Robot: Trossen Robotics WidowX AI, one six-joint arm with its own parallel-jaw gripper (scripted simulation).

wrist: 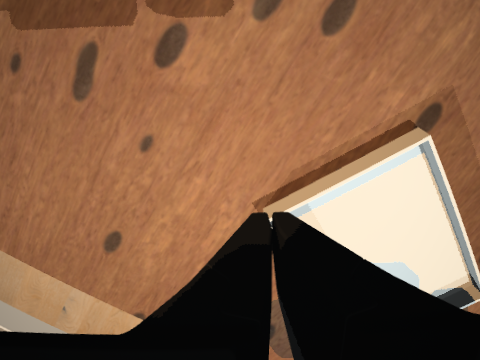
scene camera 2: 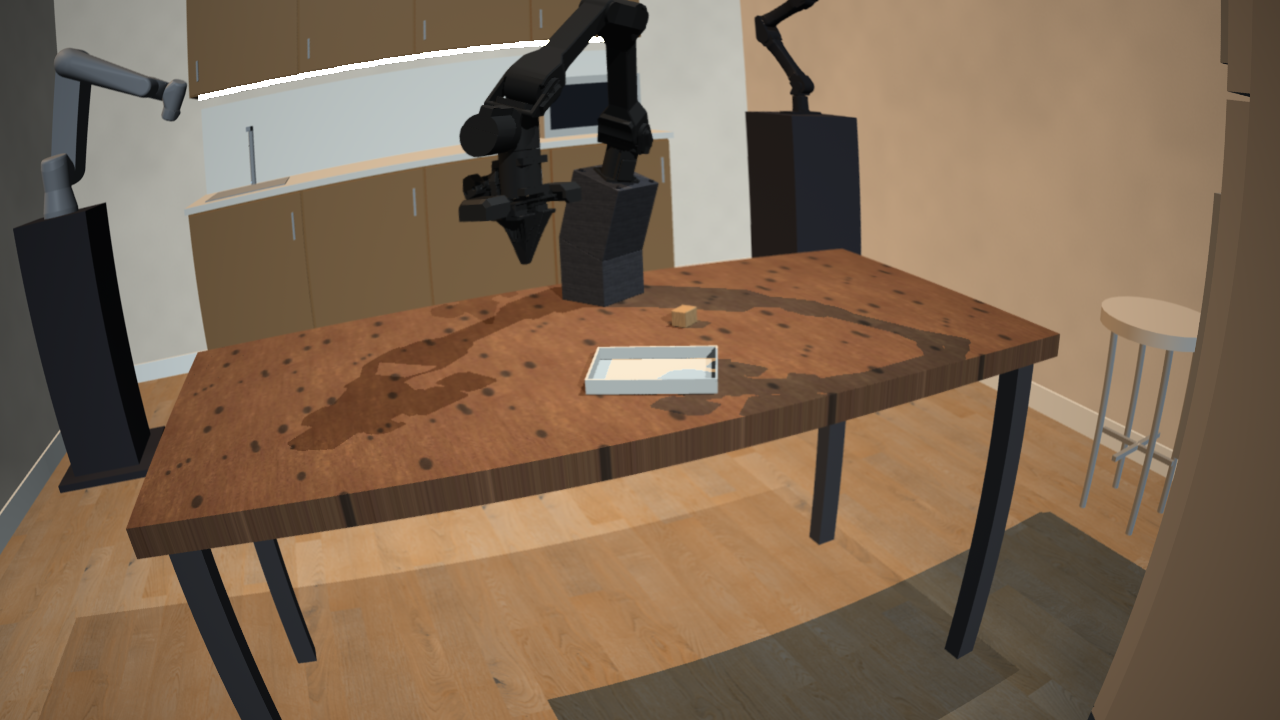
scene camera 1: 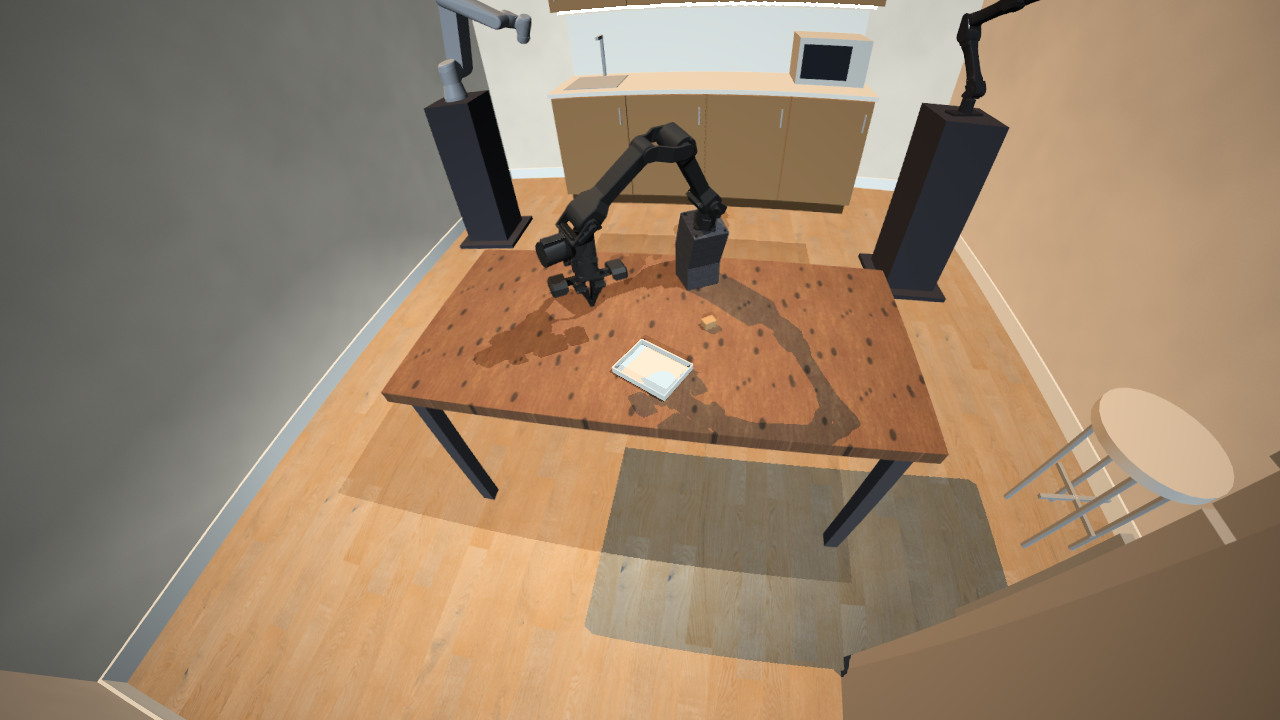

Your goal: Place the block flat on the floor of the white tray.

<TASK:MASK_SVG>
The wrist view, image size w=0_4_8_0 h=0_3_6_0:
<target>gripper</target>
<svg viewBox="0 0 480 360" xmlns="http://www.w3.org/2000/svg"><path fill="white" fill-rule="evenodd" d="M480 314L460 309L393 276L289 212L274 212L272 214L272 227L268 214L261 212L252 213L188 284L140 324L123 333L132 335L0 331L0 360L269 360L272 307L272 231L277 294L294 360L480 360Z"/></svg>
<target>white tray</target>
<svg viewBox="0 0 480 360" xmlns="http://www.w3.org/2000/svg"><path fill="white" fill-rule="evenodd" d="M263 208L263 212L268 213L271 226L272 214L274 212L290 212L318 231L362 256L363 259L367 259L393 276L460 309L480 301L480 273L460 213L431 135L419 127Z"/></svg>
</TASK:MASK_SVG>
